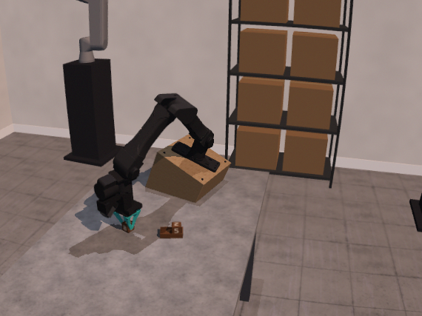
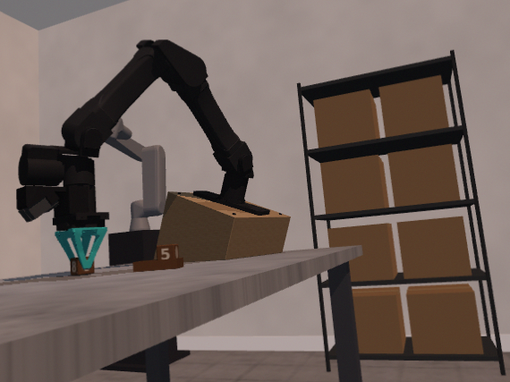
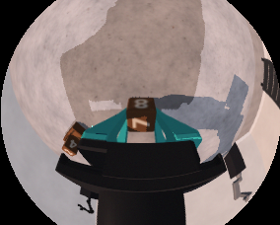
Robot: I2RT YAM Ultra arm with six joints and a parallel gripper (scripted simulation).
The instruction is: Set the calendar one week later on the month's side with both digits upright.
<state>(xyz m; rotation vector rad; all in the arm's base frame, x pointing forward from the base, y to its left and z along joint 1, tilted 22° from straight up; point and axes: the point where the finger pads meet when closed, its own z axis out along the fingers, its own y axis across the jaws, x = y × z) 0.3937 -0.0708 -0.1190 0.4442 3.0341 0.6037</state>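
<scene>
The brown cube is right at my hand. From my hand the other things lie so: brown calendar tray (150 mm to the left, 30 mm behind, 10 mm below).
</scene>
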